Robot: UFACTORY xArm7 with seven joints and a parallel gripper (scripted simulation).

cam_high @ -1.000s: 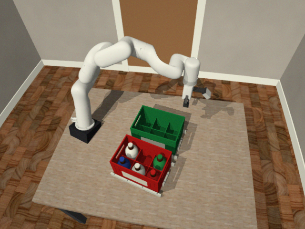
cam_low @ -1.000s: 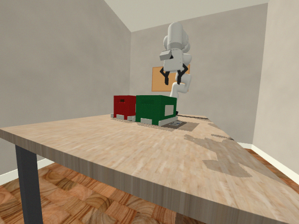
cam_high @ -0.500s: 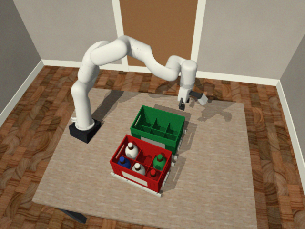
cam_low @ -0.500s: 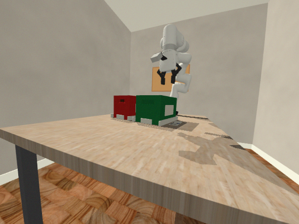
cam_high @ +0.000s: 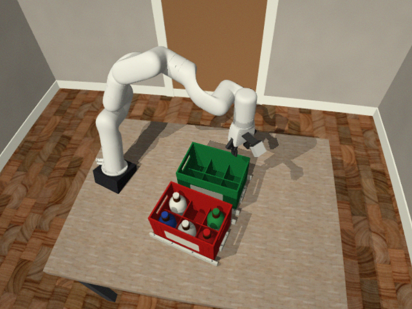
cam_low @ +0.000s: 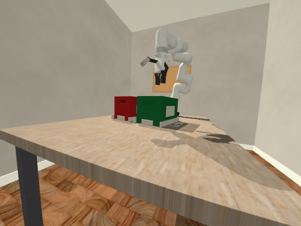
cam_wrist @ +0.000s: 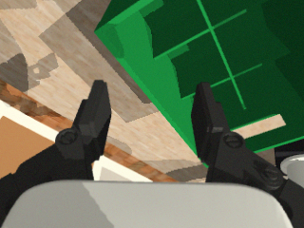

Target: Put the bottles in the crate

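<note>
Right now the red crate is 19 cm behind my hand, 24 cm to the right of it and 18 cm below it. The rest, counted from my hand: green crate (11 cm behind, 2 cm to the right, 18 cm below); then pick list (7 cm behind, 11 cm to the left, 27 cm below); then green-labelled bottle (9 cm behind, 23 cm to the right, 18 cm below).
</note>
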